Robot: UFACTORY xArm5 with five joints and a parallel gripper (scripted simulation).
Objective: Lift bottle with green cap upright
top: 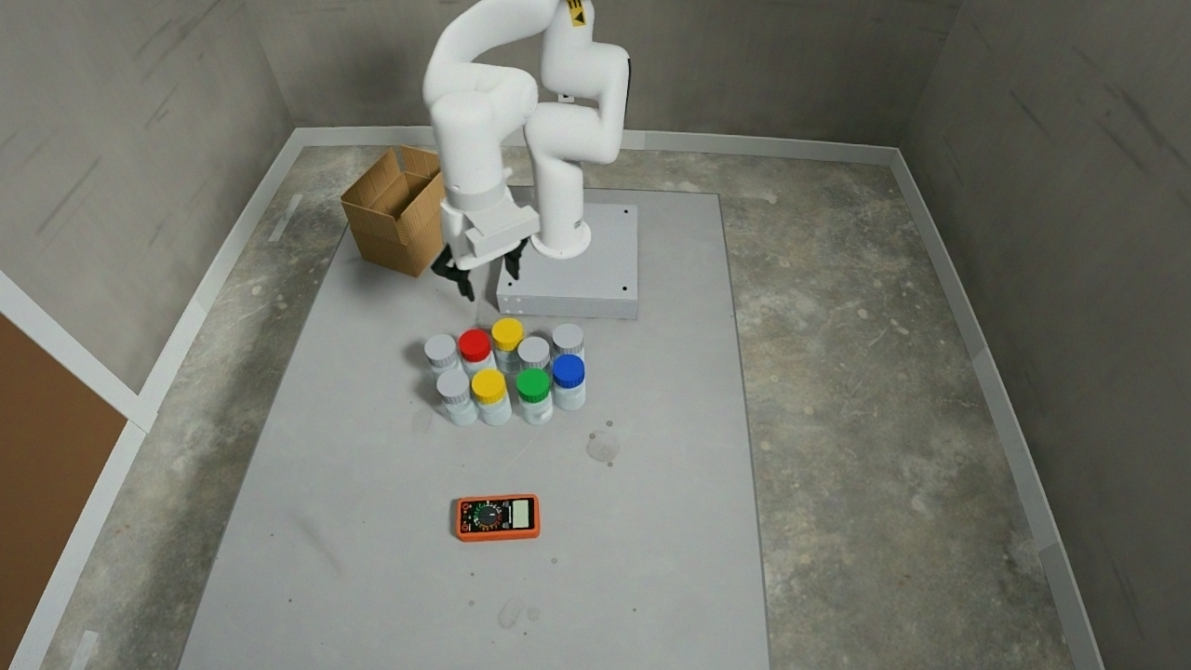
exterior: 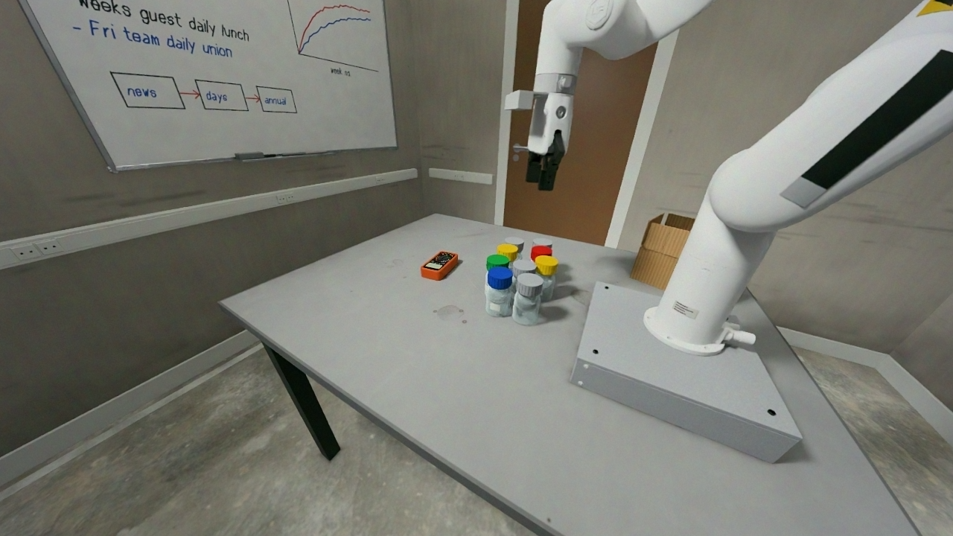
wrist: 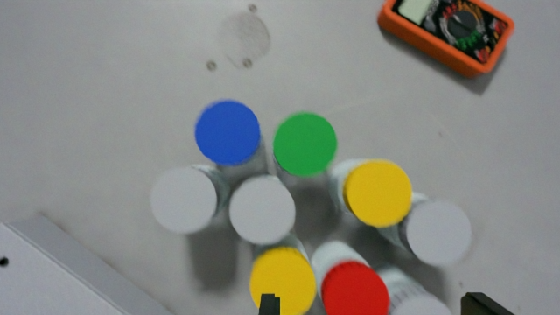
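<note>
Now: the green-capped bottle 6 cm ahead of my hand, 6 cm to the left of it and 24 cm below it. Round my hand: orange multimeter: 27 cm ahead, 27 cm below; red-capped bottle: 2 cm behind, 5 cm to the right, 24 cm below; blue-capped bottle: 3 cm ahead, 11 cm to the left, 24 cm below.
</note>
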